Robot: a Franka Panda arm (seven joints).
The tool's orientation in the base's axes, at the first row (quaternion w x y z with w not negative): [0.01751 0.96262 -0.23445 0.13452]
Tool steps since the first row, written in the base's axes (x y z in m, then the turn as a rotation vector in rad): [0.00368 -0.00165 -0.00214 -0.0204 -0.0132 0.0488]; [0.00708 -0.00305 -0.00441 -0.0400 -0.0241 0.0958]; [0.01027 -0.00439 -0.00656 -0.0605 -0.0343 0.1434]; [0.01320 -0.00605 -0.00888 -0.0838 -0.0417 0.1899]
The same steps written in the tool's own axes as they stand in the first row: [0.00331 -0.00015 0.00314 0.0015 0.0196 -0.0508]; [0.00623 -0.00039 0.00632 0.0022 0.0369 -0.1000]; [0.00898 -0.00059 0.00932 0.0020 0.0539 -0.1500]; [0.01160 -0.00038 0.01245 -0.0022 0.0697 -0.1999]
